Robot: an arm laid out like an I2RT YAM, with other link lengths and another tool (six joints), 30 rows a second.
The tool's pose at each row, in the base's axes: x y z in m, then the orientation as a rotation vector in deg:
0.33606 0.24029 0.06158 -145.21 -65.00 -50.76
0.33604 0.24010 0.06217 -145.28 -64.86 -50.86
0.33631 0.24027 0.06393 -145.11 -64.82 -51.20
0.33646 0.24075 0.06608 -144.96 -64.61 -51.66
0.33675 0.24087 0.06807 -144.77 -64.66 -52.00
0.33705 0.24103 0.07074 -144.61 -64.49 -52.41
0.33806 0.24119 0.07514 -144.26 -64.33 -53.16
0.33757 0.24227 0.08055 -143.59 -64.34 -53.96
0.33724 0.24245 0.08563 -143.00 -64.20 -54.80
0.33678 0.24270 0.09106 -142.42 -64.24 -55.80
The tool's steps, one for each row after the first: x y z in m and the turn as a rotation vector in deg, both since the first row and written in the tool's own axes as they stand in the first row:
0.00024 0.00014 -0.00056 -0.09 0.04 0.08
0.00155 0.00029 -0.00176 -0.13 0.30 0.05
0.00323 0.00015 -0.00319 -0.22 0.65 0.12
0.00466 0.00036 -0.00459 -0.26 0.90 0.03
0.00654 0.00058 -0.00651 -0.33 1.21 0.07
0.00984 0.00138 -0.00948 -0.43 1.78 0.05
0.01353 0.00049 -0.01352 -0.33 2.51 -0.10
0.01656 0.00032 -0.01761 -0.31 3.25 -0.16
0.01978 0.00002 -0.02200 -0.40 4.01 -0.37

